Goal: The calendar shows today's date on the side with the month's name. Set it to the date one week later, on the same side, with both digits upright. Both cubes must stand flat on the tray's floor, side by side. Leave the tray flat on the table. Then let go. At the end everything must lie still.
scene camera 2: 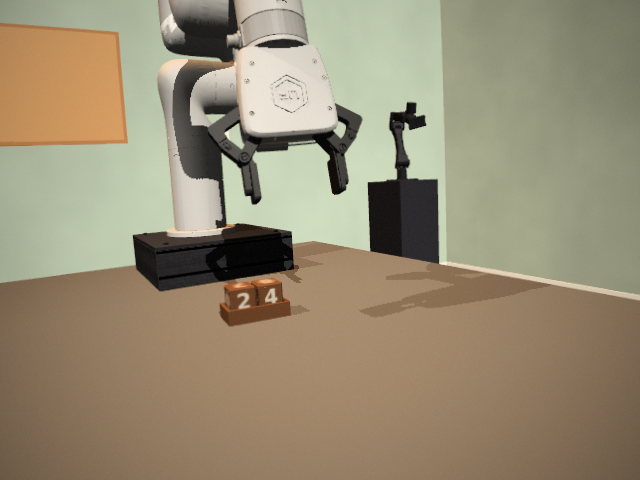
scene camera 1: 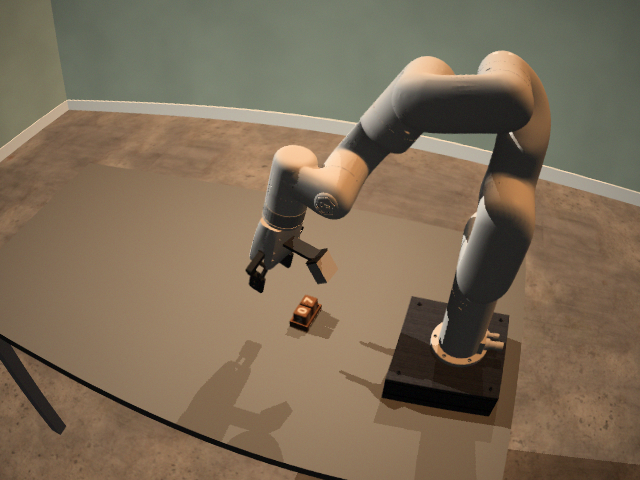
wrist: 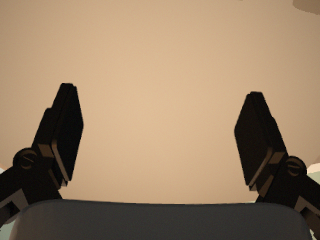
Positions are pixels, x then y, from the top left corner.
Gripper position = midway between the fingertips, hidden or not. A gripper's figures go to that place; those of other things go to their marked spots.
Scene:
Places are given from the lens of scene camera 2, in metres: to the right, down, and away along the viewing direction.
my gripper [scene camera 2: 299, 197]: -0.02, -0.04, 0.47
cube [scene camera 2: 241, 295]: -0.09, 0.06, 0.50
small brown tray [scene camera 2: 280, 309]: -0.05, 0.08, 0.52

